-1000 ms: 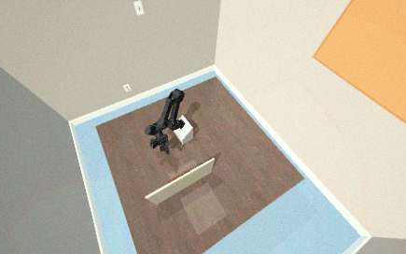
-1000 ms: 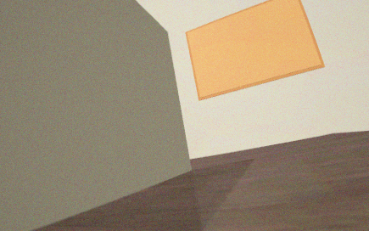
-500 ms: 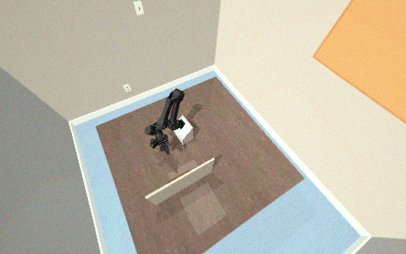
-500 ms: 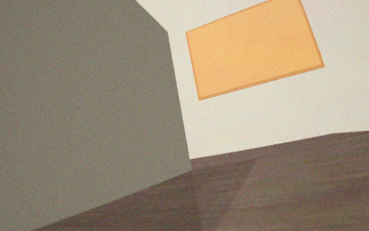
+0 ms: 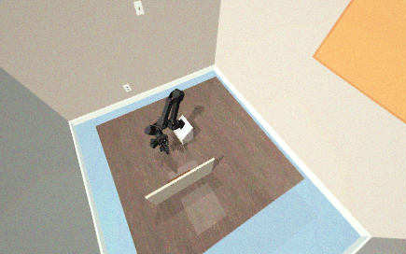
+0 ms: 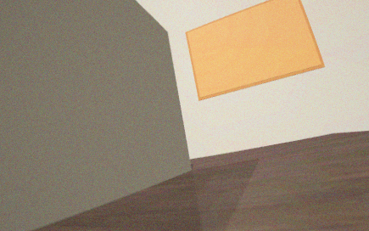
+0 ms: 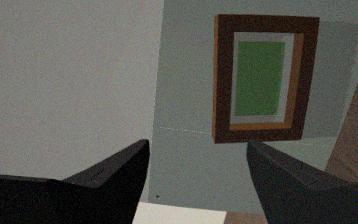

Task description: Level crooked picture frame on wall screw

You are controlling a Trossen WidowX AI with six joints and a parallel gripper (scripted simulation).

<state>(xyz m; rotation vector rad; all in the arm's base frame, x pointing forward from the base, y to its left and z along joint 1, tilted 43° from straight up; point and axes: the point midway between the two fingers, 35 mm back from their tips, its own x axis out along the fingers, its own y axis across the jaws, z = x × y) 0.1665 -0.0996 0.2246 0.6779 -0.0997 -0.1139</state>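
Right now my gripper tip is 190 mm short of the picture frame, 40 mm to the left of it and 90 mm above it. From my gripper tip the other things lie so: wall panel: 200 mm ahead, 20 mm to the right, 100 mm below.
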